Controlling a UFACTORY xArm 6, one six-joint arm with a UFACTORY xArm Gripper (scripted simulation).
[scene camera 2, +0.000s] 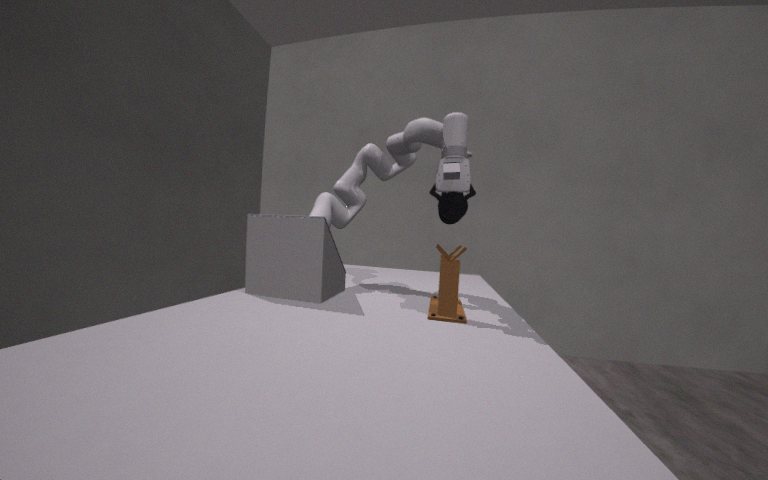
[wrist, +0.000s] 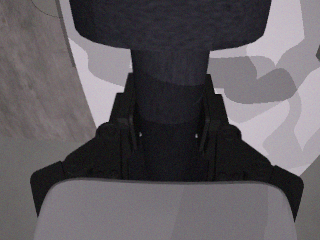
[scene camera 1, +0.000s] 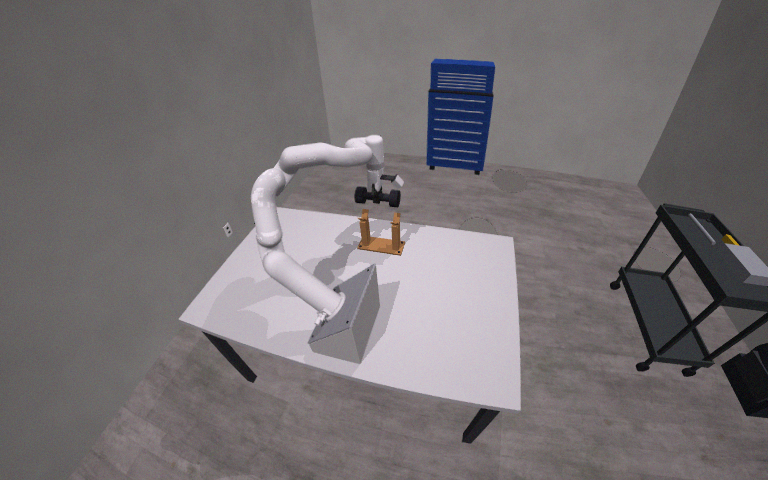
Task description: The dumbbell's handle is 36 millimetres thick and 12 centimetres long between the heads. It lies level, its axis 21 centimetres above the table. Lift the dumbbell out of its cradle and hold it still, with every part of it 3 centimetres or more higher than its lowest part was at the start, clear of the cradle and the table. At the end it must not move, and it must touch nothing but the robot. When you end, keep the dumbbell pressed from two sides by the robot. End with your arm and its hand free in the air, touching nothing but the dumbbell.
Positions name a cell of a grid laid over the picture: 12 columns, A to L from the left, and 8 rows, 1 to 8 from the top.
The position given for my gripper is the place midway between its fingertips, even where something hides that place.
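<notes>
Dumbbell (scene camera 2: H4) (wrist: G2), visible, wrist view too. My gripper (scene camera 2: H4) (wrist: G4), likewise visible, wrist view too.
</notes>
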